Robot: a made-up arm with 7 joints.
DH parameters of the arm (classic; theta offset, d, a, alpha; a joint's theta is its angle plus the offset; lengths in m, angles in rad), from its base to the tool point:
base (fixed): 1.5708 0.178 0 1.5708
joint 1: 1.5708 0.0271 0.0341 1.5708
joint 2: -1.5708 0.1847 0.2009 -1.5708
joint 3: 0 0.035 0.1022 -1.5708
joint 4: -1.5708 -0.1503 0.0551 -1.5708
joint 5: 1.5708 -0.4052 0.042 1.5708
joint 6: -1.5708 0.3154 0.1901 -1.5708
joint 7: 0 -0.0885 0.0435 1.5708
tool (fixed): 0 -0.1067 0 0
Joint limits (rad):
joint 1: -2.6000..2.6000
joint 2: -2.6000..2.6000
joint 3: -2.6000..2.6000
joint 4: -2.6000..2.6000
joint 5: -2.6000..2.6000
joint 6: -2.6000..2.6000
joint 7: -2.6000..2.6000
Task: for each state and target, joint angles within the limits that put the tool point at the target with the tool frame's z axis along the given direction. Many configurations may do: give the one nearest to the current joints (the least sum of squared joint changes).
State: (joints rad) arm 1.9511 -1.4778 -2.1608 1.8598 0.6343 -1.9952 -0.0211
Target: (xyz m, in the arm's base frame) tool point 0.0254 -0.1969 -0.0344 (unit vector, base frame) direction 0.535 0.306 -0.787
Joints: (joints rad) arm 2.5253 -1.1337 -2.6000 2.2147 1.3089 -2.5783 0.1362
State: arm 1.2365 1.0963 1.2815 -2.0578 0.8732 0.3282 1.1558
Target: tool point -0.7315 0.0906 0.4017 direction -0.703 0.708 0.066
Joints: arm 0.8615 0.9483 0.6932 -2.1089 0.4060 0.1447 0.6186
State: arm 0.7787 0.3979 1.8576 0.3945 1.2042 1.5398 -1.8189
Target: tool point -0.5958 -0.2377 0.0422 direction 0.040 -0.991 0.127
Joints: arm 1.4444 0.2611 2.6000 0.6351 1.4071 2.4173 -1.3486
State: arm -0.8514 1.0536 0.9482 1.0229 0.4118 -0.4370 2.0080
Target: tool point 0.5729 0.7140 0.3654 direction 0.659 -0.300 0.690
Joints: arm -0.9512 1.8157 0.5160 1.7792 0.9879 -0.7584 1.7042
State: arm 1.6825 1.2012 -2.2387 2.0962 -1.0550 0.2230 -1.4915
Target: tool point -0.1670 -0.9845 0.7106 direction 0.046 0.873 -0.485
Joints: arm 2.0228 0.7994 -1.3126 2.4137 -0.9952 0.1672 -1.9419
